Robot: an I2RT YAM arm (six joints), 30 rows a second.
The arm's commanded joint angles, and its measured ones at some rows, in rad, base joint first. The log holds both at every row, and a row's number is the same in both.
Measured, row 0: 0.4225, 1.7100, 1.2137, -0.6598, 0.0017, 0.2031
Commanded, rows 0 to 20: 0.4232, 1.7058, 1.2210, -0.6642, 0.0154, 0.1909; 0.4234, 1.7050, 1.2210, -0.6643, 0.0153, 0.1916; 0.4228, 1.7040, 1.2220, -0.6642, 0.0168, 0.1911; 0.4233, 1.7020, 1.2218, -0.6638, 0.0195, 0.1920; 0.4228, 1.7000, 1.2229, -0.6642, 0.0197, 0.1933; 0.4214, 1.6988, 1.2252, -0.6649, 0.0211, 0.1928; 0.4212, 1.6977, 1.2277, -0.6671, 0.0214, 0.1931; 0.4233, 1.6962, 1.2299, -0.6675, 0.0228, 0.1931; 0.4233, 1.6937, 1.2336, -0.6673, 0.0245, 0.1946; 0.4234, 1.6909, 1.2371, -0.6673, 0.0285, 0.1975; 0.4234, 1.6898, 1.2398, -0.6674, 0.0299, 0.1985; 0.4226, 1.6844, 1.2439, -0.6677, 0.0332, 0.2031; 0.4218, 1.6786, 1.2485, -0.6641, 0.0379, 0.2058; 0.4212, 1.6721, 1.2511, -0.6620, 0.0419, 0.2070; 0.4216, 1.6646, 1.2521, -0.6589, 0.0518, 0.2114; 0.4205, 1.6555, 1.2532, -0.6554, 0.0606, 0.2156; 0.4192, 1.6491, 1.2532, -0.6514, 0.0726, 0.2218; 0.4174, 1.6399, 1.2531, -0.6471, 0.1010, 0.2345; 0.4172, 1.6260, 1.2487, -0.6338, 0.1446, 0.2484; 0.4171, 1.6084, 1.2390, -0.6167, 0.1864, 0.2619; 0.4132, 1.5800, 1.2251, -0.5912, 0.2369, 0.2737
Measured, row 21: 0.4179, 1.6245, 1.2388, -0.6434, 0.0986, 0.2230
